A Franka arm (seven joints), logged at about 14 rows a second.
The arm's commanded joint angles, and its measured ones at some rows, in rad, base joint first. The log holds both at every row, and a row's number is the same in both.
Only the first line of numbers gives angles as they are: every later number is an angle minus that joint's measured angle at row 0.
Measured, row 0: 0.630 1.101 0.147 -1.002 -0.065 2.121 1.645
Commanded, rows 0 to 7: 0.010 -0.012 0.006 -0.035 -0.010 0.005 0.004; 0.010 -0.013 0.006 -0.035 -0.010 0.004 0.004; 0.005 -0.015 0.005 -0.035 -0.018 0.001 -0.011; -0.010 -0.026 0.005 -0.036 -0.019 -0.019 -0.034; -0.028 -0.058 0.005 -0.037 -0.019 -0.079 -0.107; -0.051 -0.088 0.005 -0.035 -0.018 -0.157 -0.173; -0.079 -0.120 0.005 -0.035 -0.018 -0.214 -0.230; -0.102 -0.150 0.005 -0.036 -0.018 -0.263 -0.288
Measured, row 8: -0.045 -0.053 -0.010 0.011 -0.002 -0.175 -0.189
